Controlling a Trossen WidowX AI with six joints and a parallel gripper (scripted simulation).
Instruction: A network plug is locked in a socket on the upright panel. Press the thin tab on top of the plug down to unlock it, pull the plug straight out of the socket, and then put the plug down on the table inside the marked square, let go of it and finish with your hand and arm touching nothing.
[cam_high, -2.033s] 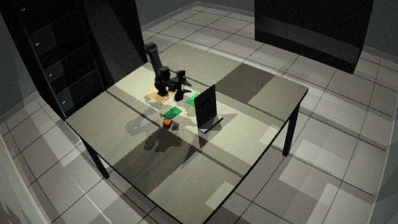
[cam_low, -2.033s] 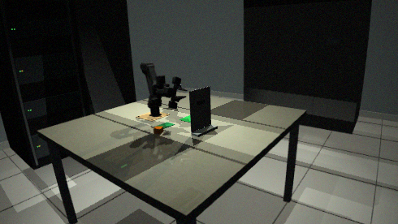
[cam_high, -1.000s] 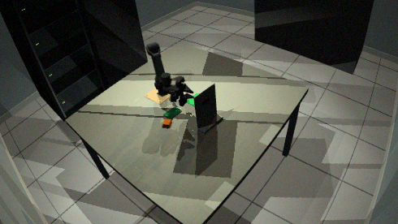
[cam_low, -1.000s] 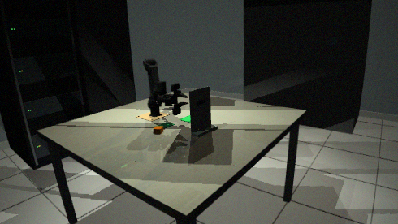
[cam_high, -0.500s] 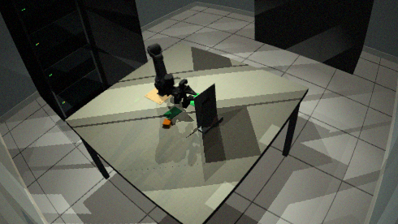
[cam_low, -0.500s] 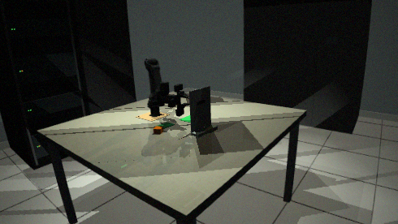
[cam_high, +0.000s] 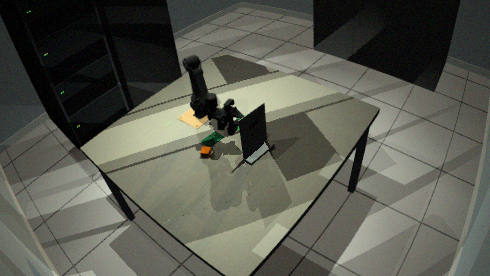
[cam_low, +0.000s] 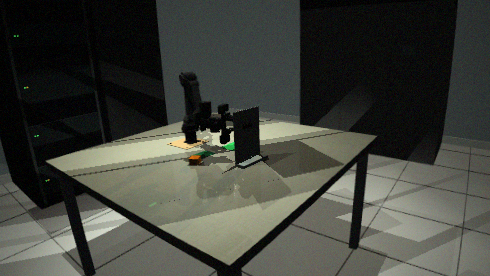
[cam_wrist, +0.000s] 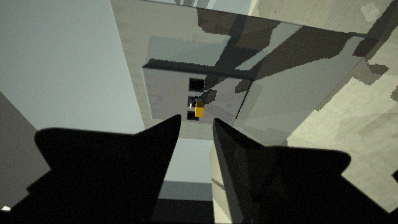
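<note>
Right now my gripper tip is 30 mm short of the orange plug. Also, from my gripper tip: upright panel 50 mm ahead, 60 mm below; then green square 140 mm behind, 120 mm to the left, 160 mm below; then darker green patch 190 mm behind, 70 mm to the right, 160 mm below.
</note>
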